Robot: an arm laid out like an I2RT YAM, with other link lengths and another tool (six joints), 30 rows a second.
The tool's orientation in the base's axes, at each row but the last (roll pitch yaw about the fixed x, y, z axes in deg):
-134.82, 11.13, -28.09
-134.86, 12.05, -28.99
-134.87, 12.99, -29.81
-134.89, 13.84, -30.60
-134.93, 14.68, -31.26
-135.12, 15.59, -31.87
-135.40, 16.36, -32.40
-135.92, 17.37, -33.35
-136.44, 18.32, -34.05
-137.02, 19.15, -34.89
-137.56, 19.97, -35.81
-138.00, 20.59, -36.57
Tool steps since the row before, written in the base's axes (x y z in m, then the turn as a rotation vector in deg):
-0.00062, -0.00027, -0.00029, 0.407, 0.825, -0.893
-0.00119, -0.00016, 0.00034, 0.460, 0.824, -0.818
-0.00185, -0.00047, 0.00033, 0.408, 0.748, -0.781
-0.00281, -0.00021, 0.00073, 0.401, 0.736, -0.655
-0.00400, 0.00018, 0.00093, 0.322, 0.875, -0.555
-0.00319, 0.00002, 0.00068, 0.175, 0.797, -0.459
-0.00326, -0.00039, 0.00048, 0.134, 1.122, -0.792
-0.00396, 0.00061, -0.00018, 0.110, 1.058, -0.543
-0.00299, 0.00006, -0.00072, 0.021, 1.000, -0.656
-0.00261, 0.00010, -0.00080, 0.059, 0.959, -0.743
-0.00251, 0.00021, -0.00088, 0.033, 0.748, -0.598
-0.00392, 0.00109, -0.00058, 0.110, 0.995, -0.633
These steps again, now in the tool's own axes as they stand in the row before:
-0.00036, 0.00063, -0.00012, 0.144, -0.023, 1.274
-0.00101, 0.00041, -0.00060, 0.174, -0.099, 1.233
-0.00141, 0.00093, -0.00095, 0.158, -0.059, 1.143
-0.00242, 0.00103, -0.00125, 0.128, -0.136, 1.047
-0.00363, 0.00135, -0.00137, -0.032, -0.234, 1.059
-0.00280, 0.00124, -0.00112, -0.139, -0.181, 0.908
-0.00258, 0.00166, -0.00128, -0.245, -0.096, 1.355
-0.00342, 0.00207, -0.00026, -0.305, -0.216, 1.134
-0.00216, 0.00219, -0.00005, -0.309, -0.062, 1.154
-0.00181, 0.00204, 0.00012, -0.229, -0.010, 1.193
-0.00173, 0.00201, 0.00028, -0.182, 0.012, 0.941
-0.00335, 0.00234, 0.00042, -0.250, -0.127, 1.151

